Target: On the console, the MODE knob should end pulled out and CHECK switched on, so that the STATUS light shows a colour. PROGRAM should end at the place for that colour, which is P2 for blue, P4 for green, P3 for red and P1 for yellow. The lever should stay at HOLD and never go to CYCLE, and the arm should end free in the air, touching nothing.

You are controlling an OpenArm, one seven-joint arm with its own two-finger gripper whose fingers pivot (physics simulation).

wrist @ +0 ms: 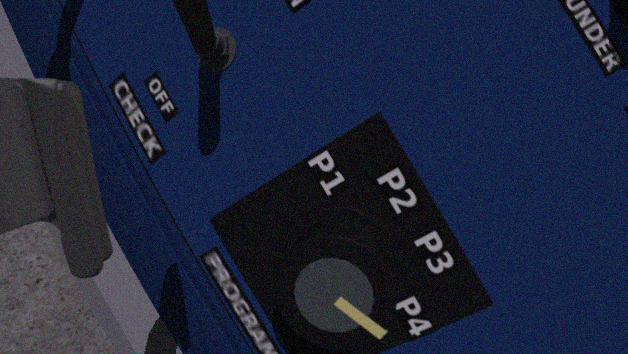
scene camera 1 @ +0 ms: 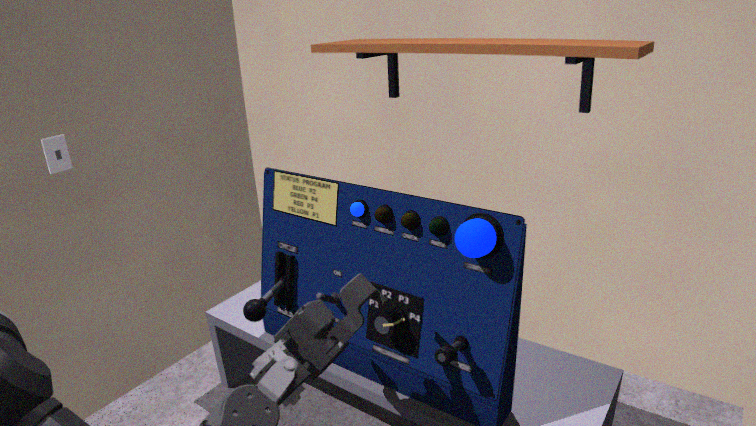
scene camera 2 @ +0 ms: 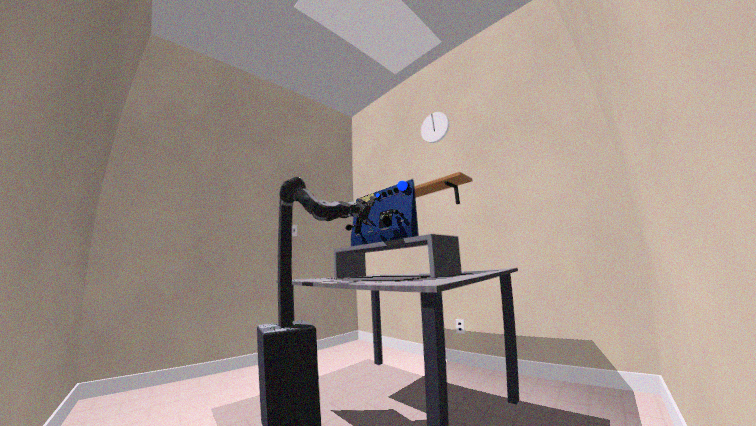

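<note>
The STATUS light (scene camera 1: pixel 475 238) (scene camera 2: pixel 402 185) glows blue. The PROGRAM knob (scene camera 1: pixel 381 323) (wrist: pixel 333 295) has its yellow pointer towards P4. The MODE knob (scene camera 1: pixel 447 355) stands out from the panel at the lower right. The CHECK toggle (scene camera 1: pixel 330 300) (wrist: pixel 197 27) is partly hidden by my gripper in the first scene view; its exact tilt is hard to read. The lever (scene camera 1: pixel 254 310) (scene camera 2: pixel 348 227) is at the low HOLD end. My gripper (scene camera 1: pixel 349 307) (scene camera 2: pixel 366 209) is open and empty, before the panel between CHECK and PROGRAM; one finger shows at the left of the wrist view.
The blue console (scene camera 1: pixel 317 248) (wrist: pixel 450 100) stands on a grey riser (scene camera 1: pixel 571 365) (scene camera 2: pixel 444 254) on the table (scene camera 2: pixel 476 276). A small lamp (scene camera 1: pixel 357 209) is lit blue beside several dark ones. A wooden shelf (scene camera 1: pixel 476 47) (scene camera 2: pixel 444 183) hangs on the wall above.
</note>
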